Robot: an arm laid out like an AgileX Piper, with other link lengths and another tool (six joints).
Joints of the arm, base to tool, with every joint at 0 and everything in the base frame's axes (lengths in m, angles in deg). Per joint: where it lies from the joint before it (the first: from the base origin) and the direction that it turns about. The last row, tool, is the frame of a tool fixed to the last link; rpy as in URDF.
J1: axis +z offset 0 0 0.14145
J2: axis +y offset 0 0 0
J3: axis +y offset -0.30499 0 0.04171
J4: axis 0.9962 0 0.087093 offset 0.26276 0 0.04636
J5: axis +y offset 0 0 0
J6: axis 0.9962 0 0.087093 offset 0.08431 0 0.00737
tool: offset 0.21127 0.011 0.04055 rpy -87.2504 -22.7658 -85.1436
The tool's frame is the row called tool.
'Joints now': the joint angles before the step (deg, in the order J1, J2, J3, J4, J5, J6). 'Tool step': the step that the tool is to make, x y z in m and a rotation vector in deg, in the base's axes. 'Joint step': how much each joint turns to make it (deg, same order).
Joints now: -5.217 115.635 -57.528 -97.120 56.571 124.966
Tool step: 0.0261 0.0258 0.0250 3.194 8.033 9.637
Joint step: -0.413 -7.248 -3.778 9.219 -9.599 -24.091
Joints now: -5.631 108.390 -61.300 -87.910 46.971 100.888
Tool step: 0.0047 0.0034 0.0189 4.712 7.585 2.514
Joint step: -2.087 -2.759 -9.597 21.057 -1.410 -29.553
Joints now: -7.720 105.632 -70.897 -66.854 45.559 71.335
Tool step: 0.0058 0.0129 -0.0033 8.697 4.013 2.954
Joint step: -3.133 -0.227 -7.827 20.525 -0.086 -22.643
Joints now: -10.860 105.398 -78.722 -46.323 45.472 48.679
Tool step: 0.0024 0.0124 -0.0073 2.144 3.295 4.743
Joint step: -0.934 0.005 -1.472 6.996 -0.205 -10.897
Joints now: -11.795 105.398 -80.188 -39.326 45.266 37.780
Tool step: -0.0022 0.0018 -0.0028 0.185 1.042 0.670
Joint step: -0.068 0.002 -0.026 0.904 0.414 -1.696
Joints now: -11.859 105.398 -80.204 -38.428 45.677 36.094
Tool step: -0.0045 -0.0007 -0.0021 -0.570 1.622 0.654
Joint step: 0.005 -0.003 0.009 0.040 0.961 -1.589
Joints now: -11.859 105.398 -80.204 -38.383 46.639 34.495
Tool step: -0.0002 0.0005 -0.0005 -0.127 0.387 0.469
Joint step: -0.005 0.006 -0.010 0.131 0.048 -0.708
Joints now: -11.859 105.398 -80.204 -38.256 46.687 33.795
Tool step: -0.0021 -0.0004 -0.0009 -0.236 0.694 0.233
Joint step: 0.001 -0.004 0.013 -0.005 0.433 -0.623
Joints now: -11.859 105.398 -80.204 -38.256 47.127 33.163
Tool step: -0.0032 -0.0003 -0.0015 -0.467 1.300 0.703
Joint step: 0.004 -0.006 0.008 0.038 0.670 -1.419
